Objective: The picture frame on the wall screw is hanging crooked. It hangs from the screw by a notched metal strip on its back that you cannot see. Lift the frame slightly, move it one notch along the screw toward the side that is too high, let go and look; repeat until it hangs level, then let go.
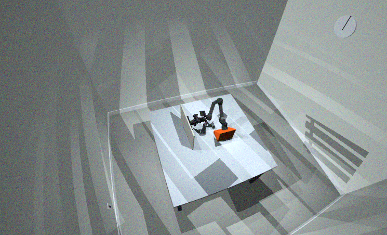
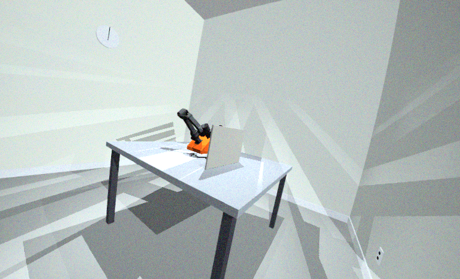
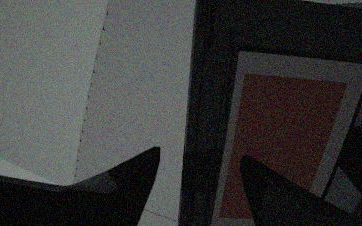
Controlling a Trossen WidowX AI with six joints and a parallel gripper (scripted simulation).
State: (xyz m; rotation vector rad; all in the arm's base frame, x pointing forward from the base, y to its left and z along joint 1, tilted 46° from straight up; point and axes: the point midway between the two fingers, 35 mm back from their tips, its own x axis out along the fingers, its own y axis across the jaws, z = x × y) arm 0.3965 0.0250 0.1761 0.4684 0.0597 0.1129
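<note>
Now: gripper tip 1 cm short of the picture frame, 1 cm to the left of it and 5 cm above it. Also, from my gripper tip: wall panel 2 cm ahead, 6 cm below.
</note>
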